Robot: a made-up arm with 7 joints.
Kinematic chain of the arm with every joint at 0, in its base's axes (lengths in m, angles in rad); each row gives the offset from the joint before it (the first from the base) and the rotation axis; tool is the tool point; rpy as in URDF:
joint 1: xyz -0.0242 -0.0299 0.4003 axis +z
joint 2: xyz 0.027 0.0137 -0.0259 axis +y
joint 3: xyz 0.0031 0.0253 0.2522 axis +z
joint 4: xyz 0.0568 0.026 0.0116 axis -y
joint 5: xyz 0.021 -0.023 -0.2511 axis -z
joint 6: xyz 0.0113 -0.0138 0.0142 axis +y
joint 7: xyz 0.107 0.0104 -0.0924 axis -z
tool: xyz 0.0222 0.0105 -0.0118 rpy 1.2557 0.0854 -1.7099
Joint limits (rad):
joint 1: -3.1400..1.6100
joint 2: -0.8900..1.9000
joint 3: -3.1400..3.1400
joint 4: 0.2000..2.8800
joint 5: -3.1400..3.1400
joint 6: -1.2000..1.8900
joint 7: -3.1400..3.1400
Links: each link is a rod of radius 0.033 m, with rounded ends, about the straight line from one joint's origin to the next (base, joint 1, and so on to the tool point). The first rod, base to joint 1, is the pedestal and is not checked.
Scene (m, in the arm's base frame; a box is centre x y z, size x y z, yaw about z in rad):
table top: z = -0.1
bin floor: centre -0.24 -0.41 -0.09 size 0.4 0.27 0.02 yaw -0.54
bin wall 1: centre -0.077 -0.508 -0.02 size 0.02 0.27 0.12 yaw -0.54
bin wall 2: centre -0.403 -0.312 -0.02 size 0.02 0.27 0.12 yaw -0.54
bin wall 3: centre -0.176 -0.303 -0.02 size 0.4 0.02 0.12 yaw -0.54
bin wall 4: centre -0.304 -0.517 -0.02 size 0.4 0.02 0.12 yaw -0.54
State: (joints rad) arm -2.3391 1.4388 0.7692 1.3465 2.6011 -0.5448 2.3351
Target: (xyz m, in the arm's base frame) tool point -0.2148 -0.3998 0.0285
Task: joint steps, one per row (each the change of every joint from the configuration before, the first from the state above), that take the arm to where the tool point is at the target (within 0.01 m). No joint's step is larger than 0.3 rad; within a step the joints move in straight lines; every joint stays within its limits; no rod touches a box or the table.
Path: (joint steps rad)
1: -0.0732 -0.0876 -0.0042 0.2313 -0.0437 0.1038 0.0253
2: -0.0732 -0.0875 -0.0041 0.2312 -0.0436 0.1039 0.0253
3: -0.0755 0.2532 -0.1901 0.1828 -0.0707 0.2125 -0.0256

